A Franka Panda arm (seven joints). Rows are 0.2 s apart.
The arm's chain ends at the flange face. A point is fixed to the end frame.
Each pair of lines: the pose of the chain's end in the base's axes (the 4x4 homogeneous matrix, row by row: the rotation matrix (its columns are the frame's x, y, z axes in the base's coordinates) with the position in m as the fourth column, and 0 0 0 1 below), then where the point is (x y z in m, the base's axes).
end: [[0.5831 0.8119 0.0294 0.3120], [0.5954 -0.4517 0.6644 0.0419], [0.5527 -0.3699 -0.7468 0.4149], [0 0 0 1]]
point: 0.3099 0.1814 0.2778
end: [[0.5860 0.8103 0.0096 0.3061], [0.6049 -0.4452 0.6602 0.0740], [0.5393 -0.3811 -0.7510 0.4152], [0 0 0 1]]
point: 0.3001 0.2126 0.2773
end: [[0.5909 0.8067 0.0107 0.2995], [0.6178 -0.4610 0.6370 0.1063], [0.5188 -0.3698 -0.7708 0.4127], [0 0 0 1]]
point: 0.2938 0.2407 0.2707
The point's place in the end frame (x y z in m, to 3 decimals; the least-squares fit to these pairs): 0.006 -0.014 0.195
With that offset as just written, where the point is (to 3 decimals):
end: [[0.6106 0.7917 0.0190 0.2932], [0.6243 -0.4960 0.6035 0.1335], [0.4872 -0.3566 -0.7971 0.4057], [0 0 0 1]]
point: 0.289 0.262 0.258
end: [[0.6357 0.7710 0.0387 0.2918], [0.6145 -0.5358 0.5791 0.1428], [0.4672 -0.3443 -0.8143 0.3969], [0 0 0 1]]
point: 0.292 0.267 0.246
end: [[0.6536 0.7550 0.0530 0.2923], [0.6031 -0.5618 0.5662 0.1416], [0.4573 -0.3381 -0.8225 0.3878], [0 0 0 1]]
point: 0.296 0.263 0.235
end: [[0.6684 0.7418 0.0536 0.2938], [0.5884 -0.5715 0.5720 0.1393], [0.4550 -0.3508 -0.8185 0.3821], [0 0 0 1]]
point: 0.298 0.262 0.230
